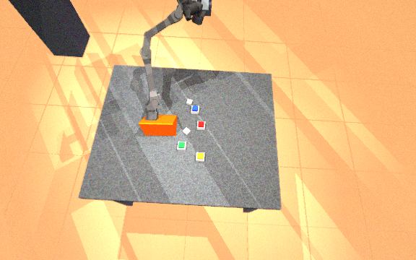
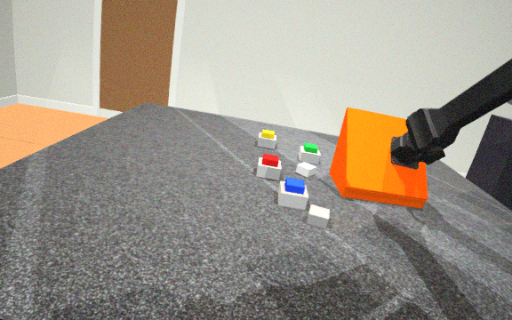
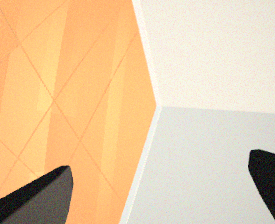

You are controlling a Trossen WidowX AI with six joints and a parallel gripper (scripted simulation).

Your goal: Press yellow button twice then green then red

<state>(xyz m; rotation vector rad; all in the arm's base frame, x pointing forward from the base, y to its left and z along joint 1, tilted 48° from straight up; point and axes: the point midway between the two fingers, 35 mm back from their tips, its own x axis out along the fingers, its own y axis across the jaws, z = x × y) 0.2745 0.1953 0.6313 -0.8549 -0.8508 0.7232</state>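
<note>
Now: gripper tip 810 mm to the left of the yellow button, 340 mm above it and 20 mm short of it. From my gripper tip the other things lie so: small white block: 650 mm to the right, 370 mm below, 80 mm behind; blue button: 500 mm to the right, 340 mm below, 40 mm behind; red button: 610 mm to the right, 340 mm below, 10 mm ahead.
</note>
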